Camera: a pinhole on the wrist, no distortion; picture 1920 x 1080 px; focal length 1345.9 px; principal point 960.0 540.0 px. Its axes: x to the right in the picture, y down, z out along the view. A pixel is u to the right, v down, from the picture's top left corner.
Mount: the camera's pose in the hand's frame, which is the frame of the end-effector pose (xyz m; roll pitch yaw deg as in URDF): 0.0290 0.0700 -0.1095 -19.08 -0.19 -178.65
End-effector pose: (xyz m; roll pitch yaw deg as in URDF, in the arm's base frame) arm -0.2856 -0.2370 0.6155 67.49 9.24 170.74
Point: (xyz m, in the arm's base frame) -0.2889 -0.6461 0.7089
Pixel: behind the camera
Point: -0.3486 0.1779 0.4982
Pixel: 680 932
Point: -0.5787 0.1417 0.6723
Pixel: 76 378
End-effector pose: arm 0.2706 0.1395 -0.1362 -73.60 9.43 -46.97
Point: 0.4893 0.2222 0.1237
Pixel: 936 908
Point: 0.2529 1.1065 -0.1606
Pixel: outside the picture
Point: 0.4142 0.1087 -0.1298
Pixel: 408 570
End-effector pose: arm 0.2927 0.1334 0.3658 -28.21 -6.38 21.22
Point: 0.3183 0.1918 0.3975
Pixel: 811 459
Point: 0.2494 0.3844 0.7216
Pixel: 805 119
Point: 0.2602 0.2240 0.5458
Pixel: 999 386
